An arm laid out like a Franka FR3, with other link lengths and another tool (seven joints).
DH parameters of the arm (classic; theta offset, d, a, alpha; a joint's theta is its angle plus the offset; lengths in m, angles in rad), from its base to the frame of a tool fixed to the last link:
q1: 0 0.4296 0 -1.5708
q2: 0 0 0 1.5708
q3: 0 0.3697 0.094 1.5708
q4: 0 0 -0.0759 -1.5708
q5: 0 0.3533 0 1.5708
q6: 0 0 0.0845 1.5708
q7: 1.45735 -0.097 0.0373 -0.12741
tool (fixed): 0 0.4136 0 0
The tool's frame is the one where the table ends.
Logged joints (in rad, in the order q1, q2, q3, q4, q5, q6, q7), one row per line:
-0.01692 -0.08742 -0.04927 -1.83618 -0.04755 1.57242 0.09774
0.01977 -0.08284 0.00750 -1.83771 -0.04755 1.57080 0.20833
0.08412 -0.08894 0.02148 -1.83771 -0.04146 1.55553 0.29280
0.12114 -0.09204 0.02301 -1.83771 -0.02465 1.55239 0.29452
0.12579 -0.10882 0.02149 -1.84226 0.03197 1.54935 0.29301
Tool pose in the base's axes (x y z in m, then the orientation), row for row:
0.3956 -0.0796 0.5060 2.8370 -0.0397 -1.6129
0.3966 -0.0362 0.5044 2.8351 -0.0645 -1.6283
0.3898 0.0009 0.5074 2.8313 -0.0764 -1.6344
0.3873 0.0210 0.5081 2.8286 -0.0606 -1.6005
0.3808 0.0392 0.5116 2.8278 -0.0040 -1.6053
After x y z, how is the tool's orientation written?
As angles about the fixed x, y, z axes (roll, pitch, yaw), in radians.
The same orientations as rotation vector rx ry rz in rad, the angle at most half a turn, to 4 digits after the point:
1.9931 -2.0916 -0.2804
1.9621 -2.0992 -0.2591
1.9468 -2.0998 -0.2517
1.9883 -2.0679 -0.2642
2.0163 -2.0884 -0.3262

